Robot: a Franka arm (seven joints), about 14 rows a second.
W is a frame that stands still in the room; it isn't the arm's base.
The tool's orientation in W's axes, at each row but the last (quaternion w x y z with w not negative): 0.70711, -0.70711, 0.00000, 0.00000; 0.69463, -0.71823, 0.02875, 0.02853; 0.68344, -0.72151, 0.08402, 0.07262; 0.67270, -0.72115, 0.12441, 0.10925; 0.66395, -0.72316, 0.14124, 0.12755; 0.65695, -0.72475, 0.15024, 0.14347; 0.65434, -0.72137, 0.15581, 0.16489; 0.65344, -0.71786, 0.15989, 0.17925; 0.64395, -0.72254, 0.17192, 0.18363; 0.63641, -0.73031, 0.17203, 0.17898; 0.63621, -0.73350, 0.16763, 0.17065; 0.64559, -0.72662, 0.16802, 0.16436; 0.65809, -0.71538, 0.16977, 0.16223
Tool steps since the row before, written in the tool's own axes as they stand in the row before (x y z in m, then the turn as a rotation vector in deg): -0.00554, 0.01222, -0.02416, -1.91, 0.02, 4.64; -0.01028, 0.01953, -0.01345, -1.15, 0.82, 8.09; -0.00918, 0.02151, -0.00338, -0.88, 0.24, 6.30; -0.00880, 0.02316, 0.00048, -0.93, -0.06, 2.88; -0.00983, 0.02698, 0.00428, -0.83, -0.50, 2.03; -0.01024, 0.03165, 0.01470, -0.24, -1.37, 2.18; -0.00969, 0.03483, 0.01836, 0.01, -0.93, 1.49; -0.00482, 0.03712, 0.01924, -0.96, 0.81, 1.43; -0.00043, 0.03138, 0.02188, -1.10, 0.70, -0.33; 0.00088, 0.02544, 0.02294, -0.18, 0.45, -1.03; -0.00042, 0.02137, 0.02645, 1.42, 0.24, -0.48; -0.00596, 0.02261, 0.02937, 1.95, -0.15, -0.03; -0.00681, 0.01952, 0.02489, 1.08, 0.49, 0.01
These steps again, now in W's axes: -0.00554, -0.02416, -0.01222, -1.91, 4.64, -0.02; -0.01181, -0.01408, -0.01817, -1.22, 8.06, -0.99; -0.01373, -0.00428, -0.01875, -0.85, 6.30, -0.39; -0.01587, -0.00072, -0.01902, -0.83, 2.91, 0.15; -0.01919, 0.00249, -0.02165, -0.58, 2.09, 0.60; -0.02237, 0.01203, -0.02603, 0.31, 2.30, 1.13; -0.02466, 0.01505, -0.02845, 0.37, 1.57, 0.69; -0.02241, 0.01561, -0.03202, -1.29, 1.34, -0.38; -0.01655, 0.01825, -0.02927, -1.29, -0.39, -0.04; -0.01239, 0.01939, -0.02539, -0.33, -1.08, -0.17; -0.01125, 0.02334, -0.02203, 1.16, -0.55, -0.81; -0.01626, 0.02688, -0.02055, 1.80, -0.08, -0.75; -0.01518, 0.02352, -0.01622, 0.74, -0.06, -0.93
